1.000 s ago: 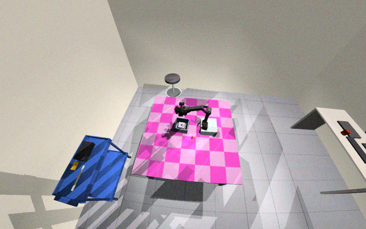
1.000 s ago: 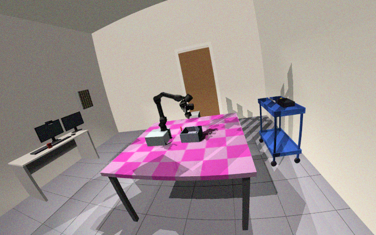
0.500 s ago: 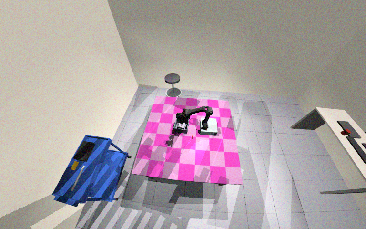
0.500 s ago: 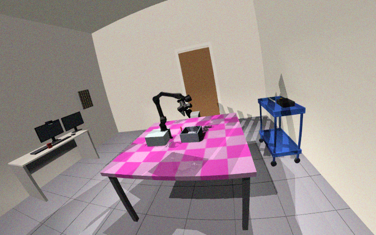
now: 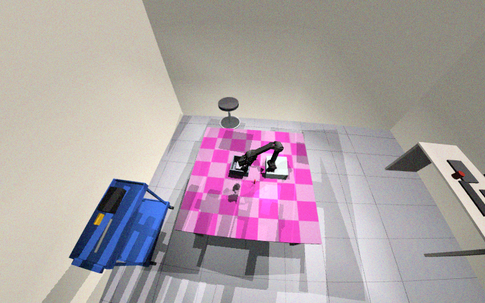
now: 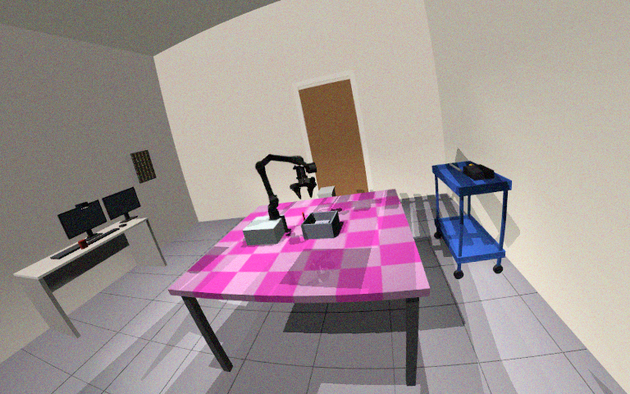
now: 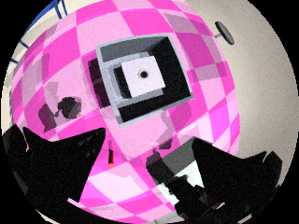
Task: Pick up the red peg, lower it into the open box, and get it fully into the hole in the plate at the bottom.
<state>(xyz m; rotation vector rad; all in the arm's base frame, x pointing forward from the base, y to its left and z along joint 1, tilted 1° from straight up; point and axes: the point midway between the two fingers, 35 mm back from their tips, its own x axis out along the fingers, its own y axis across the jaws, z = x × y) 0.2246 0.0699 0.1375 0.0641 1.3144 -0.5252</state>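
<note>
The red peg is 170 mm below my gripper tip, 90 mm behind it and 80 mm to the left of it. From my gripper tip the other things lie so: grey box 180 mm below, 90 mm ahead, 60 mm to the right; plate 160 mm below, 90 mm ahead, 60 mm to the right.
</note>
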